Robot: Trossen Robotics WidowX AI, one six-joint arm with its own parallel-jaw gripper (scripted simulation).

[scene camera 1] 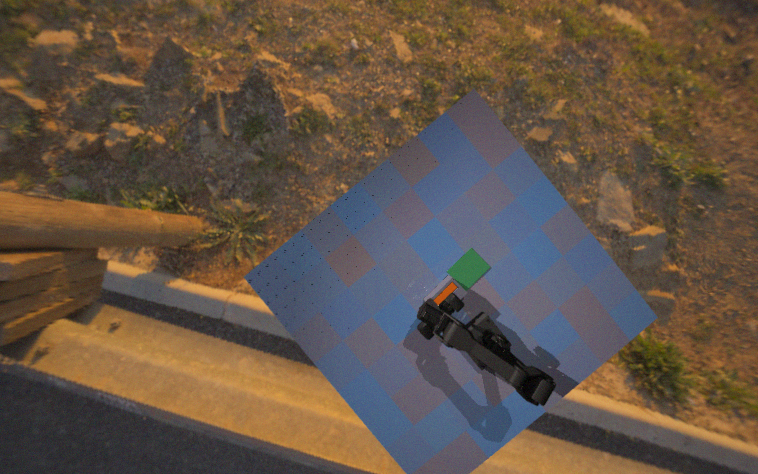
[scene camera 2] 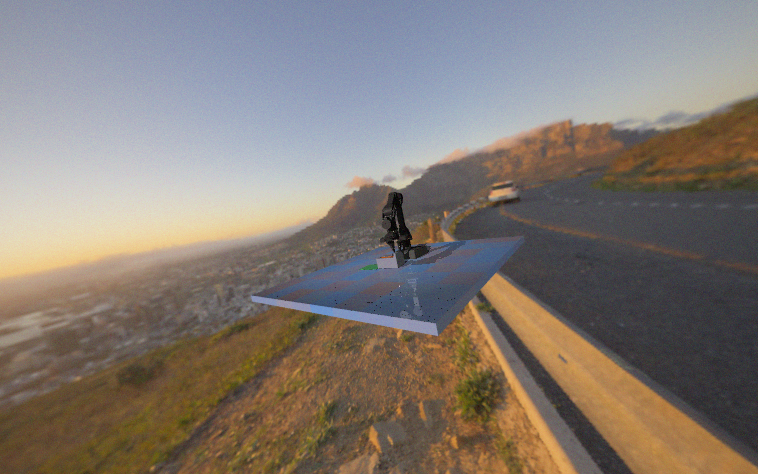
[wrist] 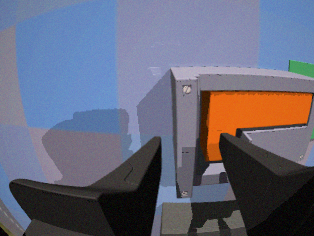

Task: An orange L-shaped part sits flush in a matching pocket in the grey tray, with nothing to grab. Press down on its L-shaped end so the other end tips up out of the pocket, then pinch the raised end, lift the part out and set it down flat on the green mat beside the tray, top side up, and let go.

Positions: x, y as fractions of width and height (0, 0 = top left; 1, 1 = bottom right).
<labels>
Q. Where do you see a green mat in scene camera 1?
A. At 0.62, 0.56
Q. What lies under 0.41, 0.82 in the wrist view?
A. My gripper.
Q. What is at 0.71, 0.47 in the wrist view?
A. An orange L-shaped part.
</labels>
